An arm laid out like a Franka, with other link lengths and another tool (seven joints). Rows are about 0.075 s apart.
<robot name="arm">
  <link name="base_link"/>
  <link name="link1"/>
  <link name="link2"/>
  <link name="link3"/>
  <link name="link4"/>
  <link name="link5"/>
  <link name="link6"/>
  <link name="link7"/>
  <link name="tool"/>
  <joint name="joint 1" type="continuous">
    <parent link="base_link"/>
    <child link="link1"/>
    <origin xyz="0 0 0.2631" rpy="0 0 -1.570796"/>
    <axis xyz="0 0 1"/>
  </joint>
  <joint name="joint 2" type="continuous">
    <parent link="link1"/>
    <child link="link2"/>
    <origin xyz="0 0 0" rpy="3.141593 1.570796 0"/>
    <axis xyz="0 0 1"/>
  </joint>
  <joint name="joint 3" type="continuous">
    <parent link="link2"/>
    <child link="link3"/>
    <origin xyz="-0.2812 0 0" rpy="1.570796 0 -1.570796"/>
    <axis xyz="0 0 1"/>
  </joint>
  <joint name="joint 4" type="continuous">
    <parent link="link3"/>
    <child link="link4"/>
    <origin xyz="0.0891 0 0" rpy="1.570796 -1.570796 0"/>
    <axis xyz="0 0 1"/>
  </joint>
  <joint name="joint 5" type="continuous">
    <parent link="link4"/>
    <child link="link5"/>
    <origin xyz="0.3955 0.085 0" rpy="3.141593 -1.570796 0"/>
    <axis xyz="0 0 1"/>
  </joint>
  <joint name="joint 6" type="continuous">
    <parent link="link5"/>
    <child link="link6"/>
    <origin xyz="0 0 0" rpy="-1.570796 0 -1.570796"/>
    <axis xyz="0 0 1"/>
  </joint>
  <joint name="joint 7" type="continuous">
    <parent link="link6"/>
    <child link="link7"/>
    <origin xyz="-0.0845 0 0" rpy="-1.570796 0 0"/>
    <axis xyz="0 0 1"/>
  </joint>
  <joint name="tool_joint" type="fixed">
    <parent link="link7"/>
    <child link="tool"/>
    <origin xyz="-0.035 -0.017 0.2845" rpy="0.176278 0 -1.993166"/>
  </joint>
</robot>
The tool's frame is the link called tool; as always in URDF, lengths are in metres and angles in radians. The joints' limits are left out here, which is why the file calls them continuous.
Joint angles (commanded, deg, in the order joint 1, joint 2, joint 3, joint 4, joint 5, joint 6, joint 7), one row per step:
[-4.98, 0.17, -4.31, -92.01, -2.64, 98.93, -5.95]
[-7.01, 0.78, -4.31, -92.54, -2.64, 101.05, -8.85]
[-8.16, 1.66, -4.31, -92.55, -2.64, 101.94, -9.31]
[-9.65, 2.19, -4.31, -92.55, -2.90, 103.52, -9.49]
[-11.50, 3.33, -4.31, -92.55, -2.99, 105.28, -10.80]
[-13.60, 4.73, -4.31, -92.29, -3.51, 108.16, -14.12]
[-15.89, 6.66, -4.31, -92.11, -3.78, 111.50, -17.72]
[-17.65, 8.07, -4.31, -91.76, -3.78, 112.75, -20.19]
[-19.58, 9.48, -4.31, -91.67, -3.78, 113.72, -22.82]
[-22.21, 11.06, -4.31, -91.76, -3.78, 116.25, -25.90]
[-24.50, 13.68, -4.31, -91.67, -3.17, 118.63, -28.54]
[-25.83, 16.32, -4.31, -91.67, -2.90, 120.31, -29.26]
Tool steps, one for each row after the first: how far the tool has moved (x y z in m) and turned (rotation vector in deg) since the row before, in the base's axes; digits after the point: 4 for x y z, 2 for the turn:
[0.0048, -0.0219, -0.0062, -0.55, -0.76, 0.94]
[0.0021, -0.0133, -0.0076, -0.12, 0.05, -0.65]
[0.0031, -0.0191, -0.0015, -0.55, -0.94, -1.21]
[0.0032, -0.0223, -0.0082, -0.50, -0.44, -0.45]
[0.0074, -0.0275, -0.0052, -1.59, -1.13, 1.40]
[0.0074, -0.0296, -0.0112, -1.51, -0.90, 1.50]
[-0.0002, -0.0211, -0.0099, -0.60, 0.22, 0.74]
[-0.0041, -0.0222, -0.0137, -0.41, 0.76, 0.70]
[-0.0036, -0.0320, -0.0129, -0.97, -0.24, 0.56]
[-0.0027, -0.0266, -0.0253, 0.00, 0.38, 0.30]
[-0.0028, -0.0163, -0.0290, 0.43, 0.91, -0.59]

